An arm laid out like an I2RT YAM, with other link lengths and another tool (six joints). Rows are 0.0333 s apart.
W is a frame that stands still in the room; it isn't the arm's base.
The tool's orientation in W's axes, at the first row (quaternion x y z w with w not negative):
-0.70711 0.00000 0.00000 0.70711
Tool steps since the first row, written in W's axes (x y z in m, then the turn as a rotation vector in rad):
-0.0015 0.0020 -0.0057 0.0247 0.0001 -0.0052
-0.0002 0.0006 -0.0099 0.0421 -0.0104 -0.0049
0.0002 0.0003 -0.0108 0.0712 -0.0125 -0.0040
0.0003 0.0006 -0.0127 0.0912 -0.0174 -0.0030
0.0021 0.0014 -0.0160 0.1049 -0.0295 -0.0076
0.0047 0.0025 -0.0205 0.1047 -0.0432 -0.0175
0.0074 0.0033 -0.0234 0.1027 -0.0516 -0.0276
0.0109 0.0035 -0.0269 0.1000 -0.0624 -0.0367
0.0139 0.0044 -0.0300 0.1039 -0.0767 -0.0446
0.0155 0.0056 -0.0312 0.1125 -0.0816 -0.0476
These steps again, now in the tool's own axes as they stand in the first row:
-0.0015 0.0057 0.0020 0.0247 0.0052 0.0001
-0.0002 0.0099 0.0006 0.0421 0.0049 -0.0104
0.0002 0.0108 0.0003 0.0712 0.0040 -0.0125
0.0003 0.0127 0.0006 0.0912 0.0030 -0.0174
0.0021 0.0160 0.0014 0.1049 0.0076 -0.0295
0.0047 0.0205 0.0025 0.1047 0.0175 -0.0432
0.0074 0.0234 0.0033 0.1027 0.0276 -0.0516
0.0109 0.0269 0.0035 0.1000 0.0367 -0.0624
0.0139 0.0300 0.0044 0.1039 0.0446 -0.0767
0.0155 0.0312 0.0056 0.1125 0.0476 -0.0816

